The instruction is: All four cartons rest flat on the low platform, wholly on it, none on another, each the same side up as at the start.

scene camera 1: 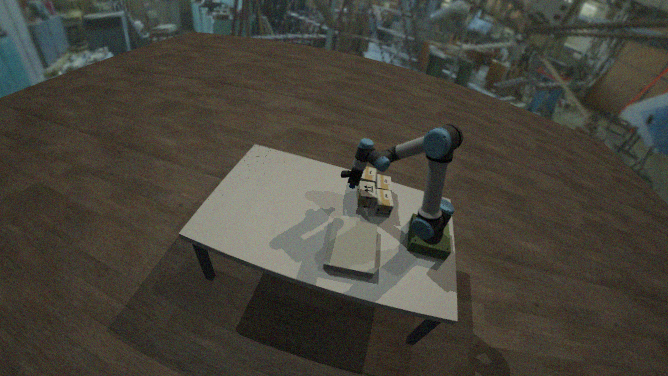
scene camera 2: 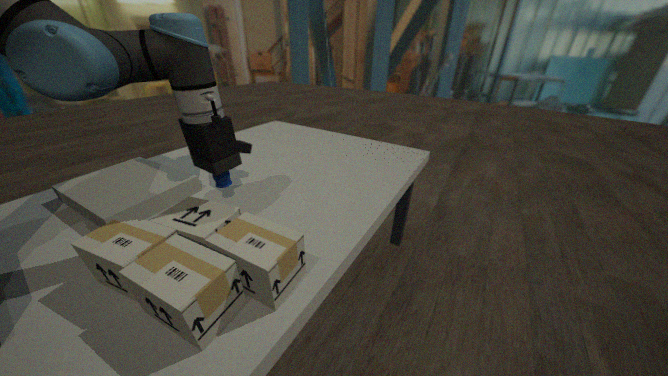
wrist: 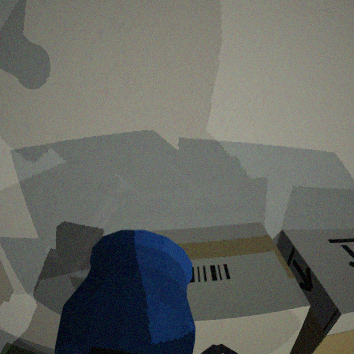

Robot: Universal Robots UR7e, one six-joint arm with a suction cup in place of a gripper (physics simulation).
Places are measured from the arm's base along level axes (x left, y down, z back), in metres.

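Pixels of known places: hand, tool point: [scene camera 1: 351, 186] [scene camera 2: 223, 183] [wrist: 139, 271].
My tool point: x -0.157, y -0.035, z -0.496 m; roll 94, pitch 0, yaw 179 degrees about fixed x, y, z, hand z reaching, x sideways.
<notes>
Ahead of a thing's pixels: the offset from my tool point to its top centre. "spot": to the spot under its first point. Level surfaces: height alone.
Four white cartons with tan tape stand in a tight two-by-two group on the table. The carton with arrows on top @(spot: dx -0.025, dy +0.014, dz +0.099 m) [scene camera 1: 368, 190] [scene camera 2: 192, 216] [wrist: 250, 327] is on the platform side. The others have barcodes on top: one towards the arm base [scene camera 1: 385, 196] [scene camera 2: 120, 242], one behind that @(dx -0.145, dy +0.010, dz +0.181 m) [scene camera 1: 384, 181] [scene camera 2: 175, 272], and one at the far side @(spot: dx -0.177, dy +0.011, dz +0.079 m) [scene camera 1: 369, 174] [scene camera 2: 257, 242] [wrist: 320, 265]. The low grey platform @(dx +0.354, dy +0.058, dz +0.097 m) [scene camera 1: 352, 245] [scene camera 2: 115, 187] has no carton on it. My blue suction cup [scene camera 1: 352, 186] [scene camera 2: 223, 182] [wrist: 142, 245] hangs beside the arrow-topped carton, apart from it, holding nothing.
The arm's green base [scene camera 1: 430, 245] stands to the right of the platform in scene camera 1. The white table @(dy +0.106 m) [scene camera 1: 235, 205] [scene camera 2: 320, 185] [wrist: 280, 65] carries the base, platform and cartons. The two back cartons are near the table's far edge.
</notes>
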